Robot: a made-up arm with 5 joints. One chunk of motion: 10 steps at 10 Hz.
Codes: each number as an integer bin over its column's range. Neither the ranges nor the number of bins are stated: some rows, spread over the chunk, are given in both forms.
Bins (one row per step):
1: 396 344 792 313 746
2: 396 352 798 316 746
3: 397 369 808 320 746
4: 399 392 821 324 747
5: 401 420 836 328 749
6: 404 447 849 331 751
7: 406 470 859 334 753
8: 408 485 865 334 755
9: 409 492 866 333 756
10: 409 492 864 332 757
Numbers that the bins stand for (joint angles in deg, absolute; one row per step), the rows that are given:
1: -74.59 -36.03 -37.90 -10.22 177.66
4: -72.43 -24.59 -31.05 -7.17 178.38
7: -67.39 -6.01 -22.07 -4.40 182.70
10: -65.23 -0.77 -20.89 -4.95 185.59
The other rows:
2: -74.59 -34.12 -36.49 -9.39 177.66
3: -73.87 -30.07 -34.12 -8.28 177.66
5: -70.99 -17.92 -27.51 -6.06 179.82
6: -68.83 -11.49 -24.44 -5.23 181.26
8: -65.95 -2.44 -20.66 -4.40 184.14
9: -65.23 -0.77 -20.42 -4.67 184.86

